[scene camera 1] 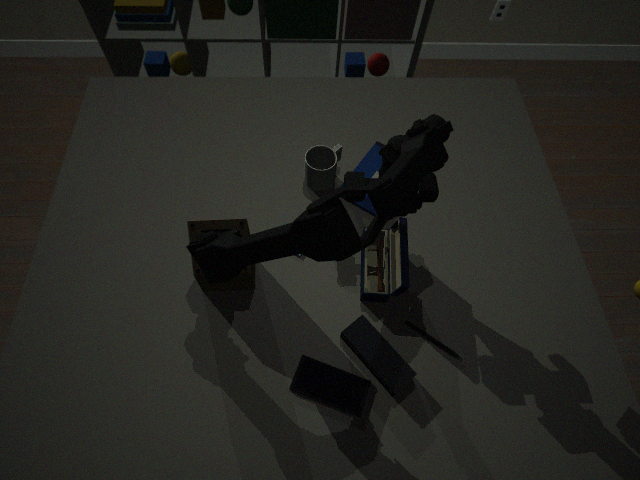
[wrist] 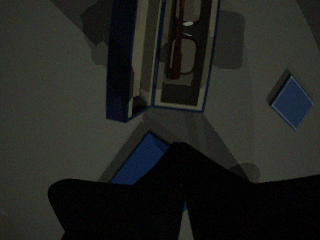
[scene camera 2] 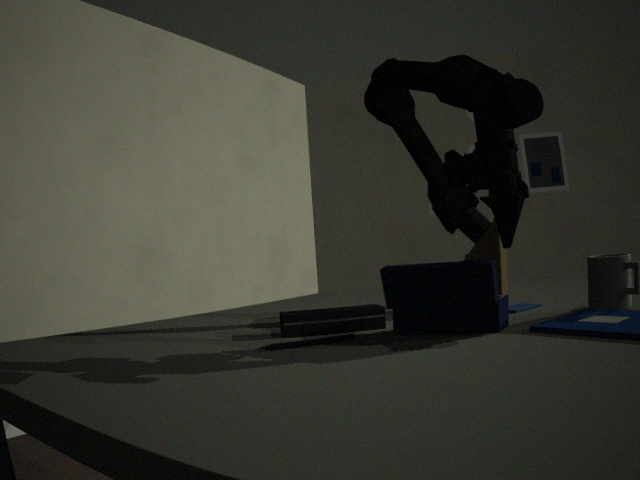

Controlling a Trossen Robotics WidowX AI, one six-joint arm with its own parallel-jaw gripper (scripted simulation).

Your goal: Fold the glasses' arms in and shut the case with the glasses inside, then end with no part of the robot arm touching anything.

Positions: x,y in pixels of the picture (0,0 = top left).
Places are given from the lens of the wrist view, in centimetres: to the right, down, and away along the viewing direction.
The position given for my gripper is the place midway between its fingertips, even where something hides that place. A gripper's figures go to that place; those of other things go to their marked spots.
my gripper (wrist: 178,148): 1, 2, 10
small blue card (wrist: 289,103): 20, -2, 20
blue book (wrist: 151,148): -1, 4, 22
The marked spots on the small blue card and the blue book are 23 cm apart.
